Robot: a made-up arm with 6 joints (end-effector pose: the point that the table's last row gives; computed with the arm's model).
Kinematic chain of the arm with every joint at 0, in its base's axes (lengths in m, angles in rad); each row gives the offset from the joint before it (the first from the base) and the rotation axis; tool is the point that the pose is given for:
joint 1: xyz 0 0 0.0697 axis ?
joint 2: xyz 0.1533 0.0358 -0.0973 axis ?
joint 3: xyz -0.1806 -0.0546 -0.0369 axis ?
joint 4: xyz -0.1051 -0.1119 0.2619 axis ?
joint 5: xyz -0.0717 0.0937 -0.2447 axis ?
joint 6: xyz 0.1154 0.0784 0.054 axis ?
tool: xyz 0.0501 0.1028 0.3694
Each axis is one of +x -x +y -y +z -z.
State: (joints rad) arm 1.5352 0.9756 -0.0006 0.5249 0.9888 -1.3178
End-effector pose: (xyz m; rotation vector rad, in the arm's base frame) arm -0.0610 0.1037 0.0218 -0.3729 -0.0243 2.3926
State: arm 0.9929 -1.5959 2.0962 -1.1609 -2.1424 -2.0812
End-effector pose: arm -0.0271 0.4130 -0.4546 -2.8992 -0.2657 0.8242
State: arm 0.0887 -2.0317 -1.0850 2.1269 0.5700 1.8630
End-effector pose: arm 0.2435 0.1235 -0.1464 -0.9409 -0.3455 0.0216
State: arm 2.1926 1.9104 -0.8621 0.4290 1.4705 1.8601
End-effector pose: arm -0.2070 0.1915 0.1618 0.8769 -0.4590 -0.2031
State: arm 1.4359 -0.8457 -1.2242 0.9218 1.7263 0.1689
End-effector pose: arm -0.0537 0.0918 -0.3748 -2.3611 0.1259 1.4618
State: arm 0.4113 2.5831 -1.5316 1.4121 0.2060 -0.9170
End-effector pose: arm 0.3760 0.1174 -0.1515 -2.2754 -1.5284 -1.2744
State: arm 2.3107 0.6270 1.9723 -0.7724 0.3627 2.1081
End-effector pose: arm 0.2945 -0.1724 0.0468 -0.0566 1.5984 -1.2722
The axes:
joint 1: +z
joint 2: -y
joint 3: -z
joint 4: -x
joint 5: +y
joint 6: -z

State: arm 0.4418 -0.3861 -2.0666 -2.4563 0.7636 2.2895
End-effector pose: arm -0.0093 0.2696 0.3210 -1.9601 1.6598 1.3475
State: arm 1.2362 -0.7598 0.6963 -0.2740 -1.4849 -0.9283
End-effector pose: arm -0.5159 0.0637 0.4412 -0.4315 -0.9325 1.4440
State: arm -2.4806 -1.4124 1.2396 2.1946 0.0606 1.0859
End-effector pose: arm -0.1548 0.0306 0.1996 -0.4185 2.5892 0.0506
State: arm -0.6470 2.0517 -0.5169 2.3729 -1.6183 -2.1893
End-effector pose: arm -0.3114 -0.6005 -0.6148 1.2007 -2.4009 0.8457
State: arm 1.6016 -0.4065 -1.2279 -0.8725 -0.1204 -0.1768
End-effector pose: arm 0.1146 0.2572 0.5447 0.3765 1.6645 2.3498
